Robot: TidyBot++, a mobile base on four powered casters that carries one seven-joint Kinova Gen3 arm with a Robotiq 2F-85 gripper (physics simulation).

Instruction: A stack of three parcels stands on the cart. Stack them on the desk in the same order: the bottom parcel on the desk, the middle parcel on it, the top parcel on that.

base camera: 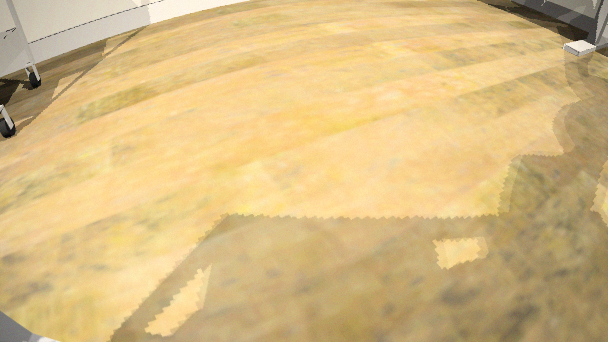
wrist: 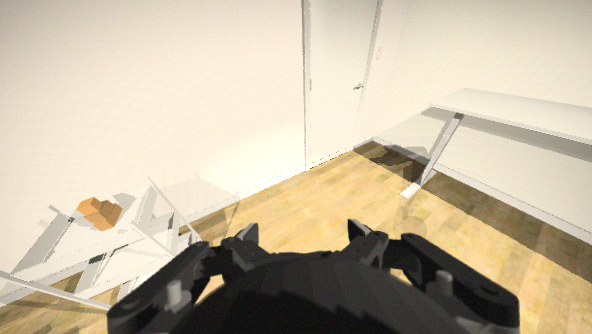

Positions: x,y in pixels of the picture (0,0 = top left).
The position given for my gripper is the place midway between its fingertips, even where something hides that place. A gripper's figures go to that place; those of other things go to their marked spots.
My gripper [wrist: 303,231]: 16 cm from the lens. A white cart [wrist: 137,246]: 146 cm from the lens.
